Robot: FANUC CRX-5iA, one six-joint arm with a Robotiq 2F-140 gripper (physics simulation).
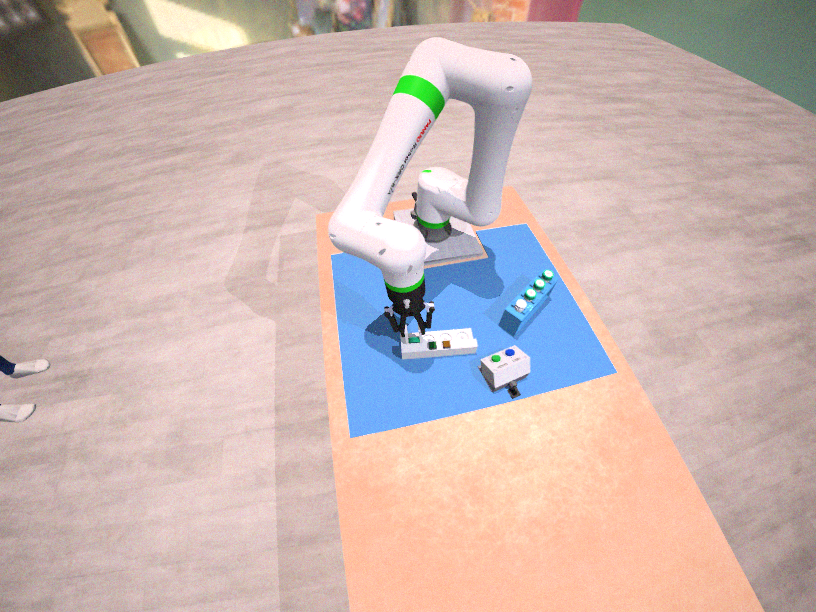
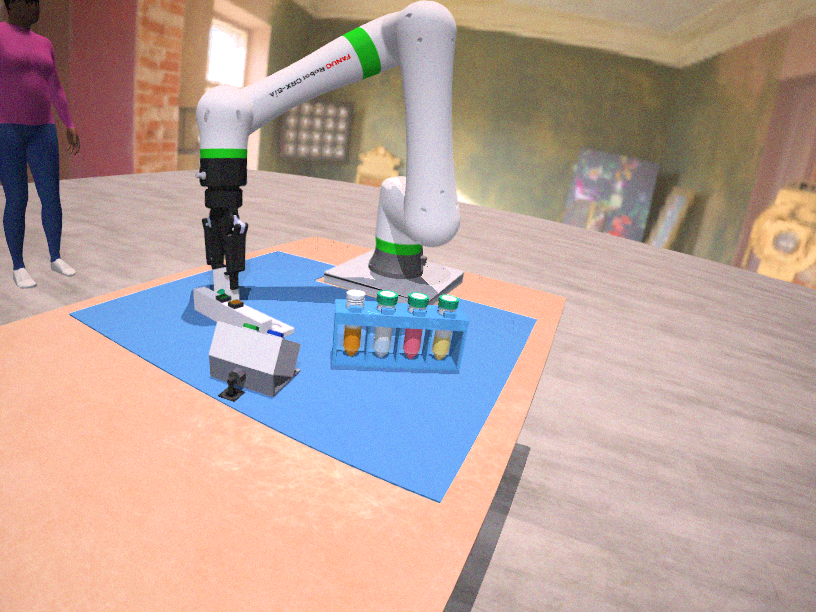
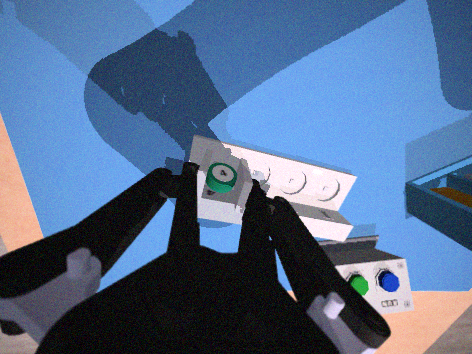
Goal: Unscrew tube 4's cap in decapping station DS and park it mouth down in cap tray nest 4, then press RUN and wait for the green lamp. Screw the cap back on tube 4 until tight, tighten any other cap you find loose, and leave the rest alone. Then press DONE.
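Places are measured from the arm's base along level axes (x right, y ahead, z up), in metres.
Where they show: gripper, fingertip midpoint: (image 1: 414, 339) (image 3: 223, 166); arm's base, link origin: (image 1: 432, 229) (image 2: 395, 268).
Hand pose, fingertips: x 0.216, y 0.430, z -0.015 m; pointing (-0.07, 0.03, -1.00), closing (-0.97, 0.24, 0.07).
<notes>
Each offset is from my fingertips to the centre of the thing. "spot": to the spot under its first point.
My gripper (image 1: 413, 334) (image 2: 226, 286) (image 3: 223, 166) is shut on the green cap marked 4 {dx +0.003, dy +0.008, dz +0.015 m} (image 1: 413, 340) (image 2: 220, 291) (image 3: 221, 177), over the end nest of the white cap tray {dx -0.064, dy +0.030, dz +0.014 m} (image 1: 454, 351) (image 2: 207, 305) (image 3: 215, 212). Whether the cap touches the nest floor is unclear. The blue tube rack {dx -0.381, dy +0.006, dz +0.039 m} (image 1: 520, 321) (image 2: 402, 314) (image 3: 440, 225) holds several tubes. The orange-filled tube {spot: dx -0.319, dy +0.055, dz +0.024 m} (image 2: 352, 342) shows a white threaded neck {dx -0.312, dy +0.042, dz +0.100 m} (image 1: 520, 305) (image 2: 355, 299); the others wear green caps {dx -0.358, dy +0.018, dz +0.101 m} (image 2: 386, 297) {dx -0.404, dy -0.006, dz +0.101 m} (image 2: 417, 300) {dx -0.451, dy -0.030, dz +0.101 m} (image 2: 448, 302). Cap tightness cannot be told.
A grey button box {dx -0.210, dy +0.176, dz +0.029 m} (image 1: 506, 373) (image 2: 247, 349) has a green button {dx -0.186, dy +0.156, dz +0.051 m} (image 1: 495, 358) (image 2: 251, 326) (image 3: 359, 284) and a blue button {dx -0.231, dy +0.153, dz +0.051 m} (image 1: 510, 352) (image 2: 275, 333) (image 3: 389, 281). On the tray's front sit a dark green square {spot: dx -0.036, dy +0.055, dz +0.041 m} (image 1: 432, 345) and an orange square {spot: dx -0.075, dy +0.064, dz +0.041 m} (image 1: 446, 344) (image 2: 235, 303).
</notes>
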